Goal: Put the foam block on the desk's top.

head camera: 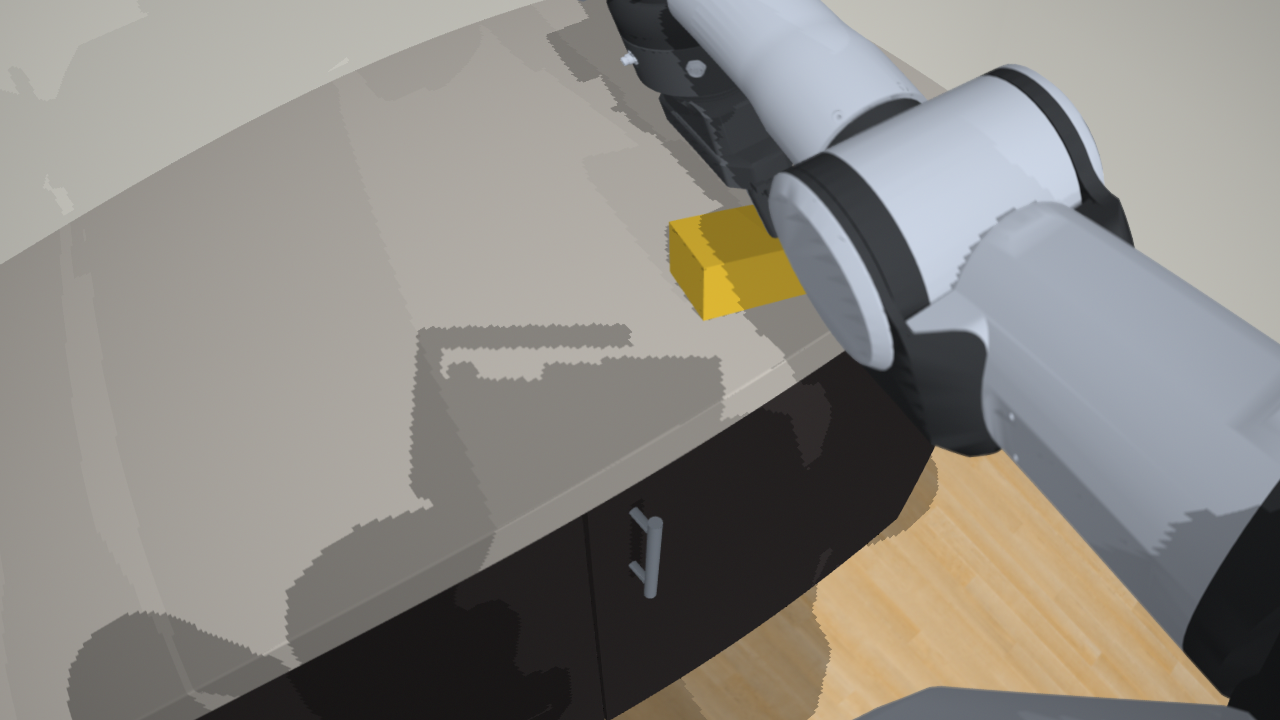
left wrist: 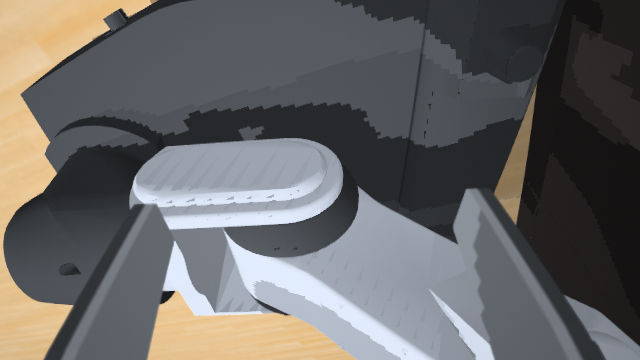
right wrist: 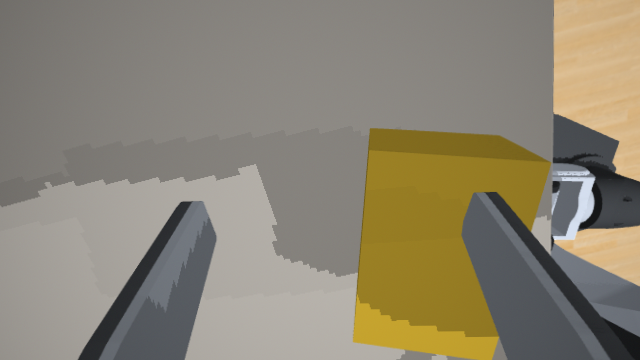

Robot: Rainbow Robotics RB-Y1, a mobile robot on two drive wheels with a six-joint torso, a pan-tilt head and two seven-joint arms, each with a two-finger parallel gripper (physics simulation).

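Frame: origin at the robot's base, x ahead, y left, z up, level; centimetres.
Seen in the pictures: left gripper, fingertip midpoint: (left wrist: 312,215); right gripper, fingertip midpoint: (head camera: 747,189) (right wrist: 336,215).
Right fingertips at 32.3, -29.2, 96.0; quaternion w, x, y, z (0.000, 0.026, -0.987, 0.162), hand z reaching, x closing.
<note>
Pixels of each thing's top centre, then the offset from my right fingertips to it, as dx, dy, dz. "spot": a spot on its surface instead. Level surfaces: height alone.
- yellow foam block, middle of its top: (right wrist: 449,274) (head camera: 747,229) -4.3, +2.3, +0.3
- grey desk top, its level: dz -5.0
- metal handle, surface spot: (head camera: 653,557) spot: -15.6, +13.2, -20.1
- Wooden floor, its level: dz -96.0
A yellow foam block (head camera: 738,264) (right wrist: 415,220) rests on the grey desk top (head camera: 268,268) (right wrist: 200,75), near its edge. In the head view its right part is hidden behind my right arm. My right gripper (right wrist: 336,215) is open and empty above the desk. In the right wrist view the block is off-centre to the right; the right-hand finger overlaps it in the picture, and the left-hand finger stands well clear of it over the desk. My left gripper (left wrist: 312,215) is open and empty, away from the block; it does not show in the head view.
The desk's dark front (head camera: 733,474) has a metal handle (head camera: 653,557). Wooden floor (head camera: 1002,573) (right wrist: 595,60) lies beyond the desk edge. My right arm (head camera: 966,152) reaches over the desk's right part. Grey and white robot parts (left wrist: 280,175) fill much of the left wrist view.
</note>
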